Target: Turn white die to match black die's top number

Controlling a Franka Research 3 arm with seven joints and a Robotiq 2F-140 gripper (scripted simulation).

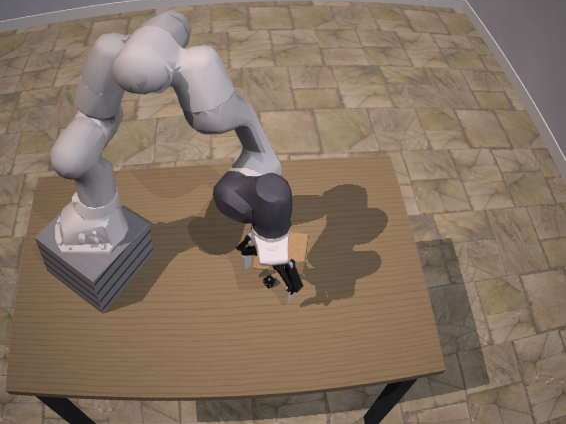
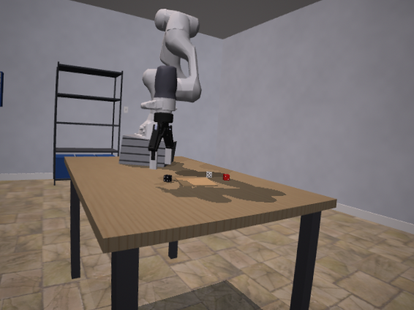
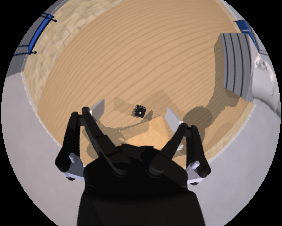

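Right now the black die is 1 cm ahead of my hand, 3 cm to the left of it and 6 cm below it. Round my hand: red die 10 cm ahead, 27 cm to the left, 6 cm below; then white die 2 cm ahead, 25 cm to the left, 6 cm below; then tan mat 8 cm ahead, 12 cm to the left, 7 cm below.
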